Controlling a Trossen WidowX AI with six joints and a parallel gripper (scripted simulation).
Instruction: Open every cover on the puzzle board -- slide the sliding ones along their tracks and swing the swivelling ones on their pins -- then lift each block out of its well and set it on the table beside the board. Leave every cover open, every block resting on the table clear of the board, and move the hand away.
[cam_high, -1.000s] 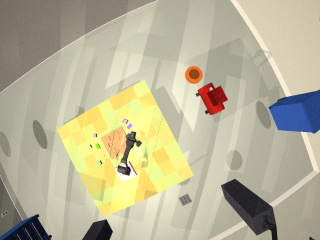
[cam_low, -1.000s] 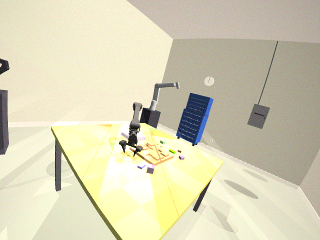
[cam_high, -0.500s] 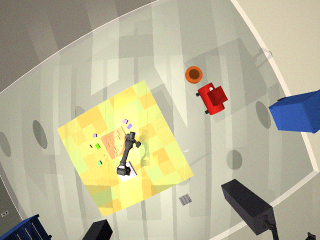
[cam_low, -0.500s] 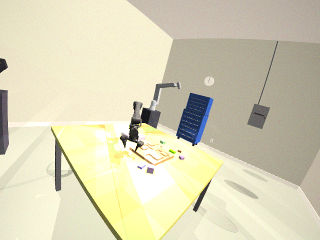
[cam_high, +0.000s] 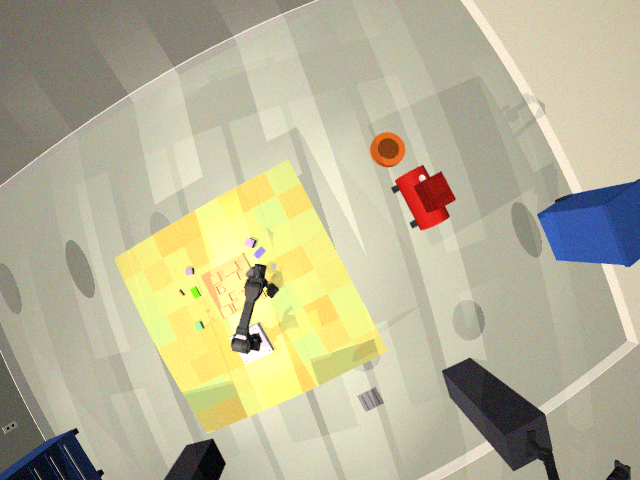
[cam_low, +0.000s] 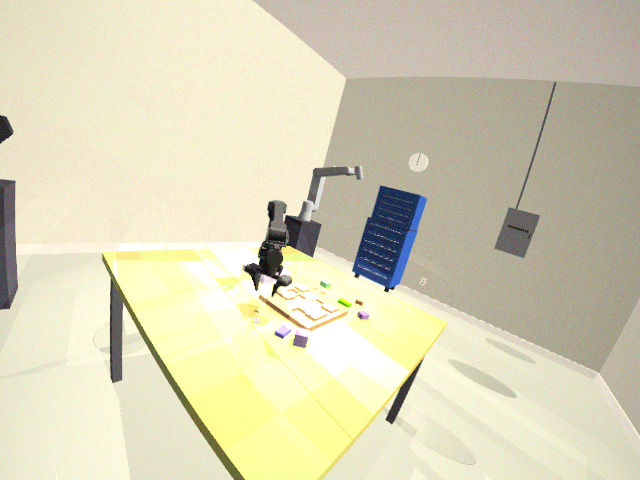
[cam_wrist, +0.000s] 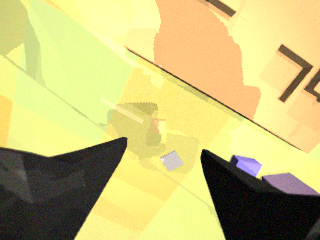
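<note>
My gripper tip is now 24 cm to the right of the tan puzzle board, 6 cm above it and 2 cm short of it. Round my gripper tip: lilac block 44 cm to the left, 20 cm ahead, 7 cm below; brown block 54 cm to the left, 10 cm ahead, 7 cm below.
</note>
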